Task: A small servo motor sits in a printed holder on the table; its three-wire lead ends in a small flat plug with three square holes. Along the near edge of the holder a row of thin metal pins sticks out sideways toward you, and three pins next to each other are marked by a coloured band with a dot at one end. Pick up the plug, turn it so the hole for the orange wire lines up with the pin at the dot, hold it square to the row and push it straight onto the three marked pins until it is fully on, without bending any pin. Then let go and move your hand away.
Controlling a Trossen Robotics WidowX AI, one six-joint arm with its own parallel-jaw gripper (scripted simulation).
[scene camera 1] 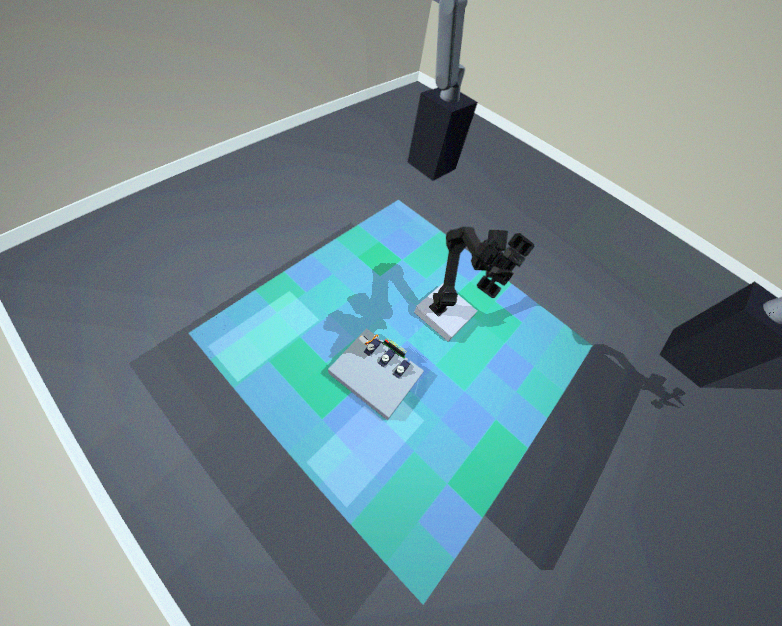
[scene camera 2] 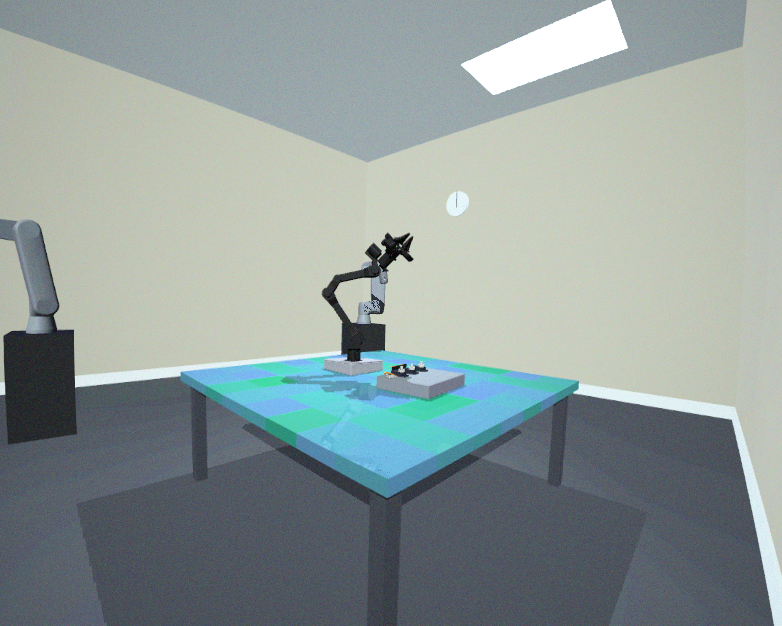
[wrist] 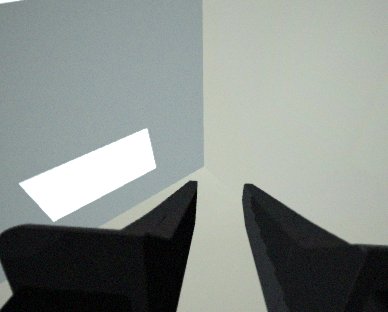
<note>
The pictures show: the gripper and a grey printed holder.
The gripper shows as well in the wrist view.
</note>
